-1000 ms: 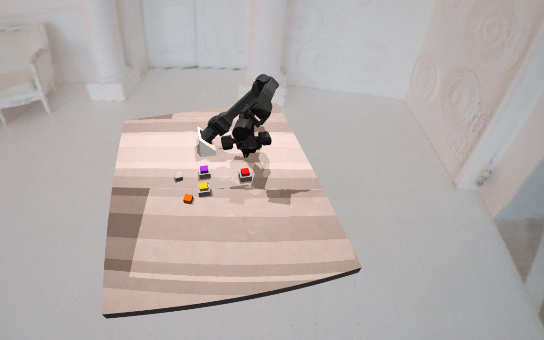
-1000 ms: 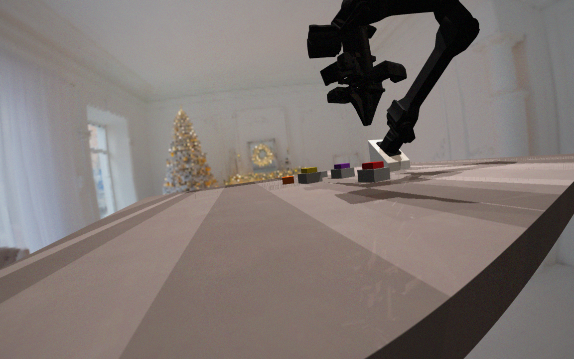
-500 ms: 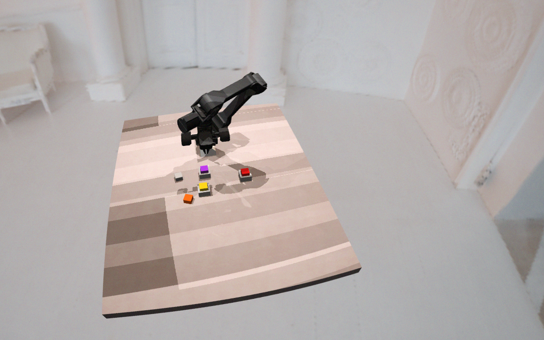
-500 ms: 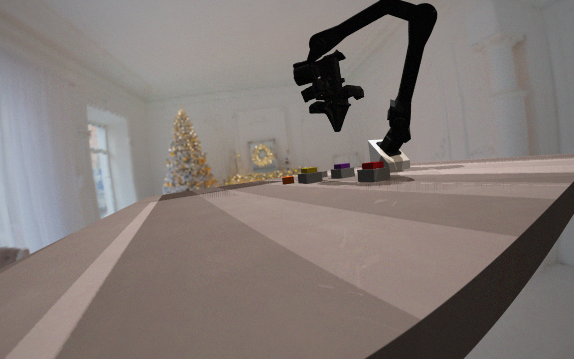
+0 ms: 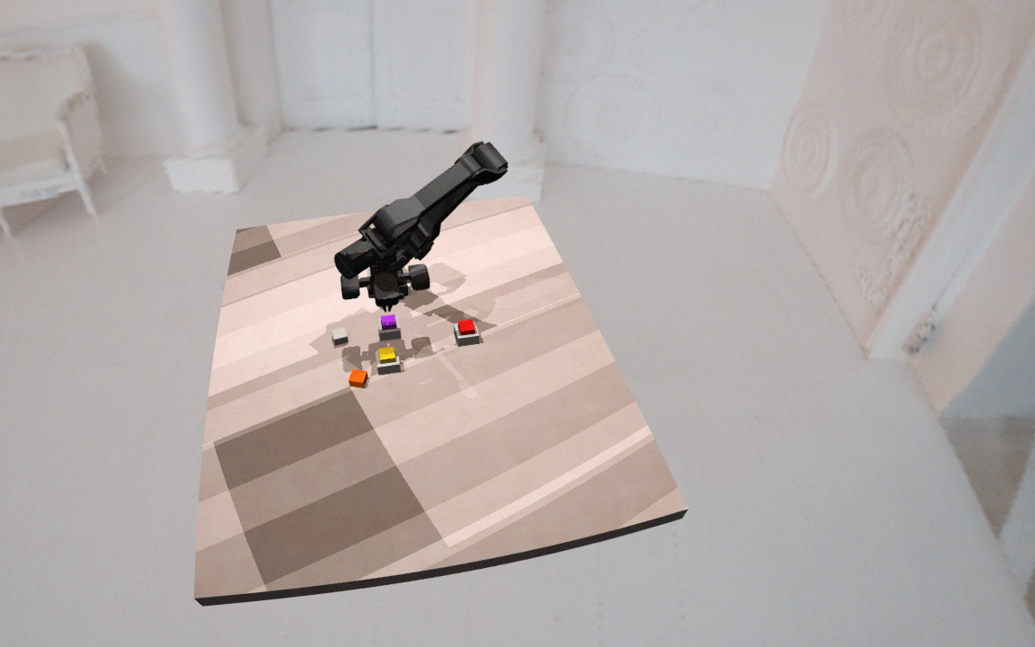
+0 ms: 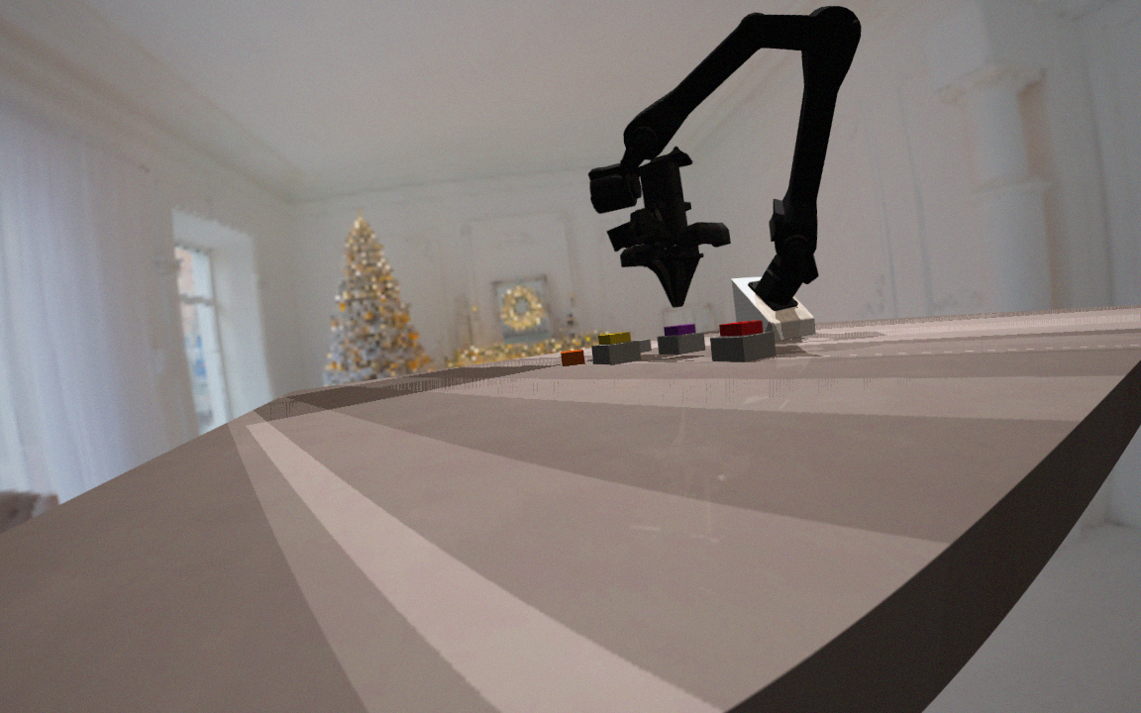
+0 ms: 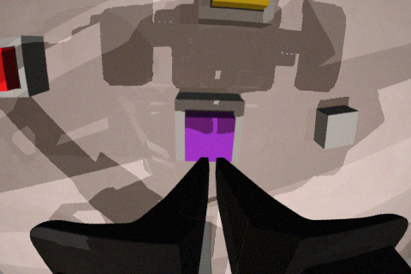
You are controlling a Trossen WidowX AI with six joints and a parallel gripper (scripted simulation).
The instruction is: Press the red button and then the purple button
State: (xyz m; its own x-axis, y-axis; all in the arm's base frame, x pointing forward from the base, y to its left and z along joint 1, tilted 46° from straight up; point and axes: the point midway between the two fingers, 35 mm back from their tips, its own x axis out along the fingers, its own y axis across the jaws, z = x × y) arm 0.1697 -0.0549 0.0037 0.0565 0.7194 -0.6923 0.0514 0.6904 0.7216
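Right now the purple button is 3 cm below my gripper tip. Round my gripper tip: yellow button: 10 cm ahead, 2 cm to the right, 3 cm below; red button: 6 cm ahead, 17 cm to the left, 3 cm below; orange block: 13 cm ahead, 9 cm to the right, 6 cm below.
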